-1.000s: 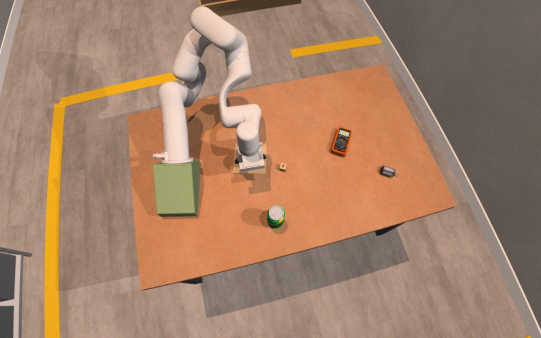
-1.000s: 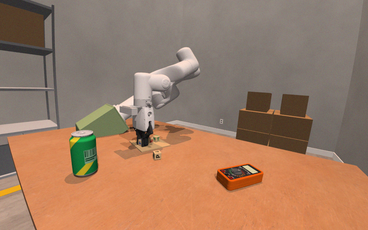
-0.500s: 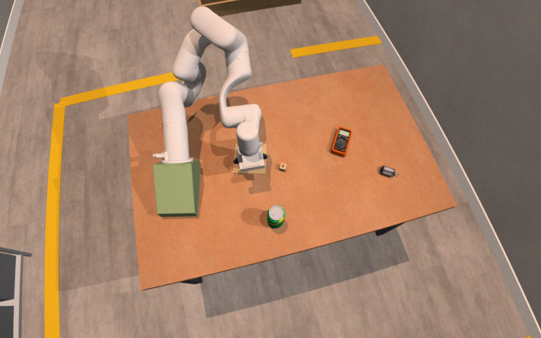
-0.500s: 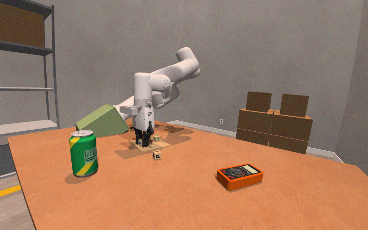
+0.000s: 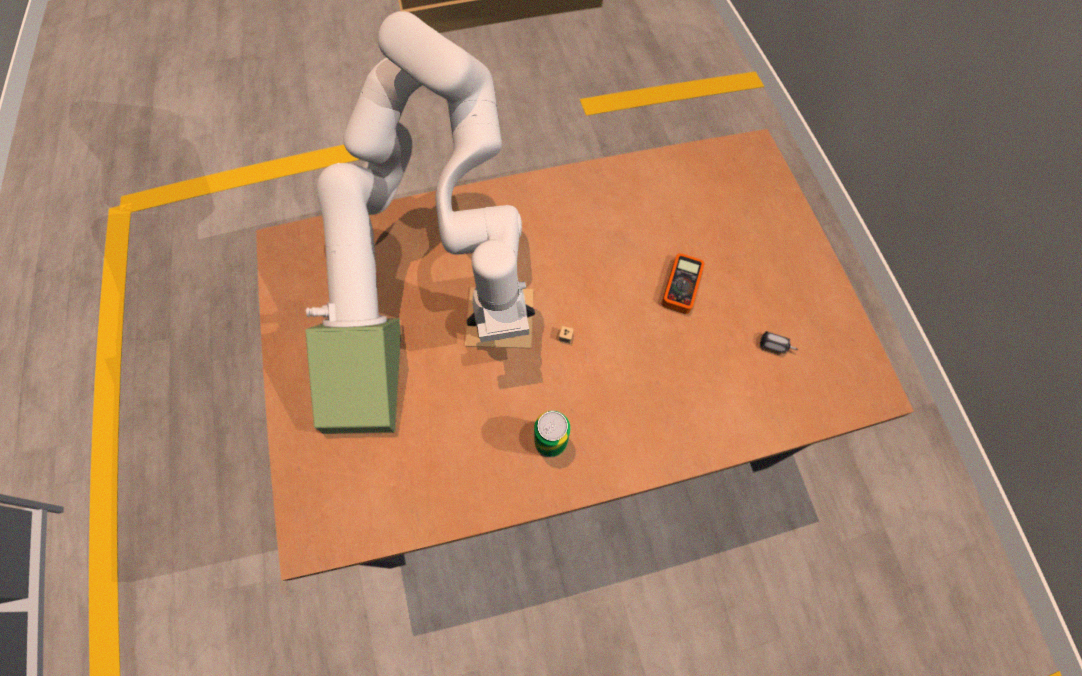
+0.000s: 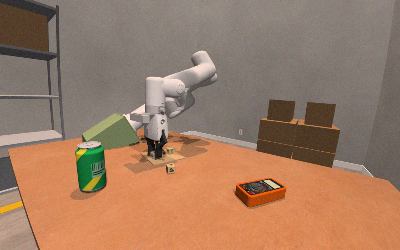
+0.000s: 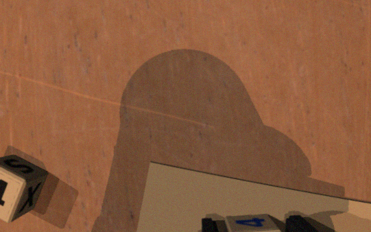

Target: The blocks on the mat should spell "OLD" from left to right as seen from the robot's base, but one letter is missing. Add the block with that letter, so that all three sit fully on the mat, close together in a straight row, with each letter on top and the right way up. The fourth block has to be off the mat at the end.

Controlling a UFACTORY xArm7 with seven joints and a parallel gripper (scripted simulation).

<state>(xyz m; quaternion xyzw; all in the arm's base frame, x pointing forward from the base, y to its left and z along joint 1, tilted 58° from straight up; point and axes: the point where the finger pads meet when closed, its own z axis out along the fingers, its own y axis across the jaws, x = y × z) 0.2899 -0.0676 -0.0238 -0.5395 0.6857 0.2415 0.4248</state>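
The tan mat lies 4 cm to the left of my hand and 3 cm below it. The rest, counted from my hand: can: 25 cm to the right, 4 cm ahead, 3 cm above; block marked p: 13 cm ahead, 4 cm to the right, 2 cm below; small dark object: 57 cm ahead, 17 cm to the right, 2 cm below.
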